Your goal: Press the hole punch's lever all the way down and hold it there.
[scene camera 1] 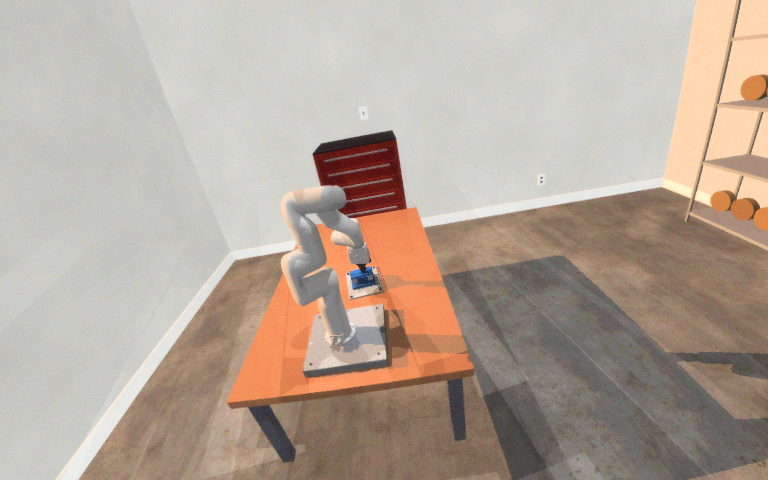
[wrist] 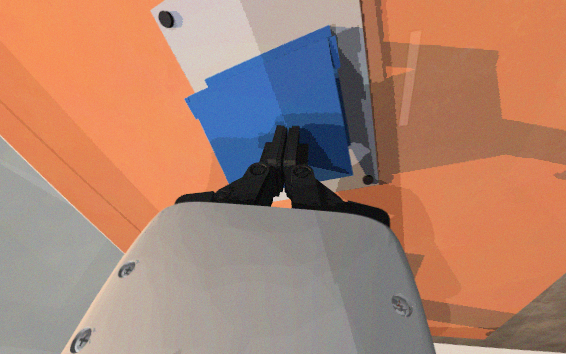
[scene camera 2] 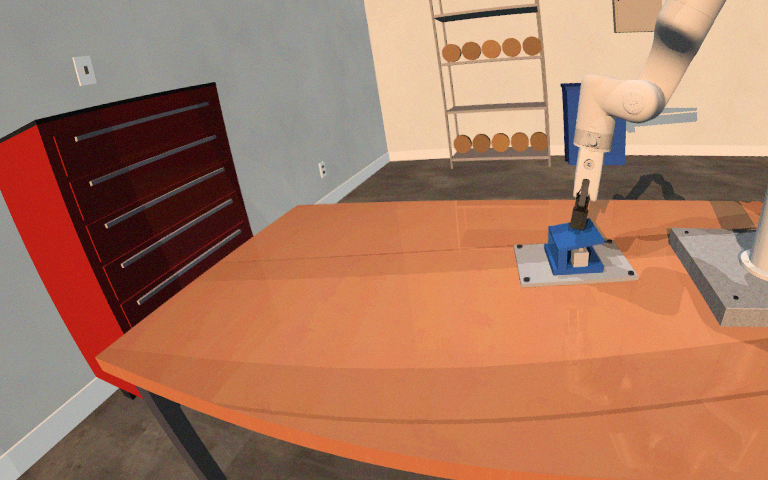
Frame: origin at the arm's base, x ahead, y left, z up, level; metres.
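Seen in the pictures: gripper, fingertip midpoint: [scene camera 1: 363,271] [wrist: 288,142] [scene camera 2: 577,227]; arm's base at its link origin: [scene camera 1: 340,334].
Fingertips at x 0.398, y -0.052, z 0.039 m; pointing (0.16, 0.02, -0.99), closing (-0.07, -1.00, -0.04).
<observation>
Pixels of each thing's top centre, then the offset from my fingertips to it. "pt": a spot on its surface instead. Level surfaces: height alone.
- blue hole punch at its top centre: [wrist: 266,136] [scene camera 2: 573,229] [scene camera 1: 360,270] 0.002 m up, 0.006 m ahead, 0.016 m left
- light metal plate at its top centre: [wrist: 281,111] [scene camera 2: 572,258] [scene camera 1: 363,280] 0.063 m down, 0.006 m ahead, 0.016 m left
- pale block at a spot on its surface: [scene camera 2: 579,258] pt 0.037 m down, 0.008 m back, 0.067 m left
- orange table at its surface level: 0.075 m down
The blue hole punch [scene camera 1: 363,279] [scene camera 2: 560,261] is mounted on a light metal plate [scene camera 1: 355,294] [scene camera 2: 532,271] [wrist: 220,35]. Its broad blue lever [scene camera 2: 570,236] [wrist: 270,90] covers the top and slopes gently toward the robot base's side. In the second scene view a pale block [scene camera 2: 579,258] stands under the lever, and an opening shows between the lever and the punch's base. My gripper [scene camera 1: 363,270] [scene camera 2: 578,227] [wrist: 288,142] is shut with nothing between its fingers. It points down, and its tips appear to touch the lever's top. The exact contact spot is partly hidden by the fingers.
The punch's plate lies on the orange table [scene camera 1: 396,243] [scene camera 2: 396,316] [wrist: 115,100]. The arm's thick grey base slab [scene camera 1: 362,353] [scene camera 2: 702,266] stands near it. A red drawer cabinet [scene camera 1: 362,169] [scene camera 2: 152,164] is beyond one table end. Screw heads stand at the plate's corners.
</observation>
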